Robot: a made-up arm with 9 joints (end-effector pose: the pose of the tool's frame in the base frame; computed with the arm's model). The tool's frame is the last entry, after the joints.
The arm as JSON. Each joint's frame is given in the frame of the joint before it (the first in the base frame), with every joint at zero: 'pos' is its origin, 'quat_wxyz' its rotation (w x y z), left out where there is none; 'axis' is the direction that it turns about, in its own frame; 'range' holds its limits. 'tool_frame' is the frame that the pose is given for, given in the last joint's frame.
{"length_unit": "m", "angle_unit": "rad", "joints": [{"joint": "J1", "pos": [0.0, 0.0, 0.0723], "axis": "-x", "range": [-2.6, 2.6]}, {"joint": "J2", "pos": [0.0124, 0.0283, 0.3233], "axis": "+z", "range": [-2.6, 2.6]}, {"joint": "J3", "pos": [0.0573, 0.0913, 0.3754], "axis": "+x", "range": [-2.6, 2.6]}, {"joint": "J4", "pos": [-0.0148, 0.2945, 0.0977], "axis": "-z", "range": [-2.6, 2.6]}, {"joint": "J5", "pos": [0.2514, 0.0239, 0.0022], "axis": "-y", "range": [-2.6, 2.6]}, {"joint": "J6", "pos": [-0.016, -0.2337, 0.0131], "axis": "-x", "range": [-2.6, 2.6]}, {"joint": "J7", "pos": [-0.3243, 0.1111, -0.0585], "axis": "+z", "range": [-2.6, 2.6]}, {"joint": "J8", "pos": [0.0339, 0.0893, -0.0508], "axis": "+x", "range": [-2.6, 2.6]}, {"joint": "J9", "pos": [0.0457, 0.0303, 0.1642], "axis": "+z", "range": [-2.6, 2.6]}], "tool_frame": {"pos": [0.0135, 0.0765, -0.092]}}
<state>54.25 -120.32 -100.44 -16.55 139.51 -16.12 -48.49 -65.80 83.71</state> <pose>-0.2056 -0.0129 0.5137 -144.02 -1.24 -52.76</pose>
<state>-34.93 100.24 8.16 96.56 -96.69 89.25 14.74 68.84 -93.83</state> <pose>-0.1992 -0.8109 0.7755 -101.36 37.28 -60.24</pose>
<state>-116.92 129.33 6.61 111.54 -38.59 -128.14 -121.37 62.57 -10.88</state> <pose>-0.2356 -0.7630 -0.7248 -170.69 -17.85 -169.48</pose>
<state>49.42 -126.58 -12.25 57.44 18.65 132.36 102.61 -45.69 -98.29</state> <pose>0.4919 0.4839 0.2431 -91.64 -13.79 -156.45</pose>
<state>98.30 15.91 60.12 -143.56 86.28 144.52 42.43 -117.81 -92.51</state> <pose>-0.0446 1.2502 -0.9038 173.43 15.10 177.98</pose>
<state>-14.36 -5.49 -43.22 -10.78 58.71 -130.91 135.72 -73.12 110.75</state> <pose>0.0307 -0.0414 0.4840 174.72 15.73 107.04</pose>
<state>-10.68 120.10 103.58 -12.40 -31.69 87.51 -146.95 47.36 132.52</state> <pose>0.1027 -0.0066 0.7404 -37.29 -55.58 149.81</pose>
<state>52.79 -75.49 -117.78 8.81 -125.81 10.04 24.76 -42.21 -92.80</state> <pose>0.3646 0.0269 0.4238 -34.04 -62.27 114.70</pose>
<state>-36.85 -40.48 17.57 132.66 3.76 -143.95 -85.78 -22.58 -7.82</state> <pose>0.1028 -0.2606 1.0937 -118.93 75.83 -7.01</pose>
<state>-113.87 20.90 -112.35 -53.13 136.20 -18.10 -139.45 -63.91 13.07</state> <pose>0.5864 -0.1703 0.1552 72.90 -9.41 6.55</pose>
